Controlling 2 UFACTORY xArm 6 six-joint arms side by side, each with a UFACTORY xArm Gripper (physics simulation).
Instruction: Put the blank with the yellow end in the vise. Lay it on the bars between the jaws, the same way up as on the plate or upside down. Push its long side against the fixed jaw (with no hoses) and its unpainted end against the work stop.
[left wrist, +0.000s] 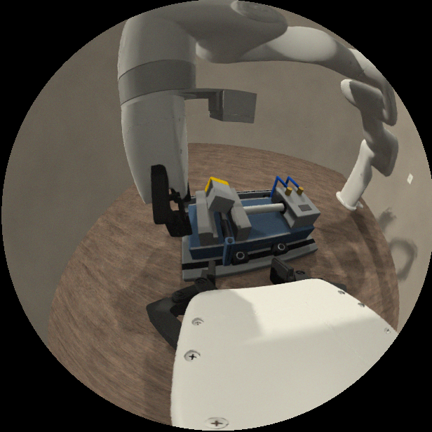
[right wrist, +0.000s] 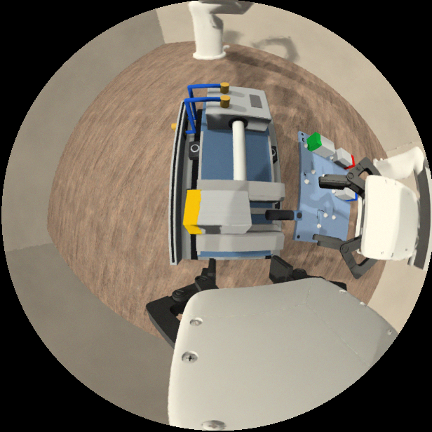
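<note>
The blank with the yellow end (left wrist: 220, 197) (right wrist: 222, 211) is in the vise, sitting tilted over the gap and standing above the jaw tops. Its yellow end faces away from the work stop (left wrist: 228, 242) (right wrist: 280, 215). The fixed jaw (left wrist: 203, 220) (right wrist: 235, 242) is on one side of it and the moving jaw (left wrist: 241, 220) (right wrist: 265, 190) on the other. Whether it touches the bars or the stop is hard to tell. My right gripper (right wrist: 243, 268) (left wrist: 181, 215) is open and empty beside the fixed-jaw end of the vise. My left gripper (left wrist: 243, 270) (right wrist: 316, 208) is open and empty at the stop side.
The blue plate (right wrist: 307, 200) lies beyond the vise's stop side, partly under the left gripper, with the green-ended blank (right wrist: 322, 144), the red-ended blank (right wrist: 343, 158) and a blue-ended blank (right wrist: 345, 194). Blue hoses (left wrist: 281, 181) (right wrist: 188, 107) rise at the cylinder block (left wrist: 300, 210) (right wrist: 240, 107).
</note>
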